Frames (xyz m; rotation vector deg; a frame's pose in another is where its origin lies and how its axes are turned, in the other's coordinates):
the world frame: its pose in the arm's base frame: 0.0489 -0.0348 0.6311 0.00 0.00 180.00
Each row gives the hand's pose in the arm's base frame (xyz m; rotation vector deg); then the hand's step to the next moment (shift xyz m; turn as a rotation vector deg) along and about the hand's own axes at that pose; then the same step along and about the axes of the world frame.
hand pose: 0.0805 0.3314 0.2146 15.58 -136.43 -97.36
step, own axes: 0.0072 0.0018 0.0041 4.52 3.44 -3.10
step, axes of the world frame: 0.0081 -0.0024 0.0008 3.62 2.91 4.50
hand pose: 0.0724 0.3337 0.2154 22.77 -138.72 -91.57
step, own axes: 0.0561 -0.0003 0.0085 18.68 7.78 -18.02
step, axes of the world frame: 0.0555 0.0117 -0.0020 12.61 18.95 14.70
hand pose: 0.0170 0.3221 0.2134 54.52 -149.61 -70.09
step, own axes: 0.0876 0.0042 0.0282 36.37 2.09 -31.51
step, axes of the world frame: 0.0817 0.0302 -0.0300 19.30 40.82 16.77
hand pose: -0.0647 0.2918 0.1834 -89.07 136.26 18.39
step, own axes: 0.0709 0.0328 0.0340 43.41 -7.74 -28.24
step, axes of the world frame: 0.0533 0.0363 -0.0557 12.60 49.64 10.93
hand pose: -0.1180 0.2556 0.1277 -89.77 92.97 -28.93
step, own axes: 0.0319 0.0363 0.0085 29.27 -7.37 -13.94
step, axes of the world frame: 0.0135 0.0230 -0.0412 3.22 32.55 5.97
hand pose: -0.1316 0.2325 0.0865 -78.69 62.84 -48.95
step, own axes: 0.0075 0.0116 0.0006 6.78 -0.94 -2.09
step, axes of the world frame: -0.0013 0.0062 -0.0123 -0.22 7.14 0.50
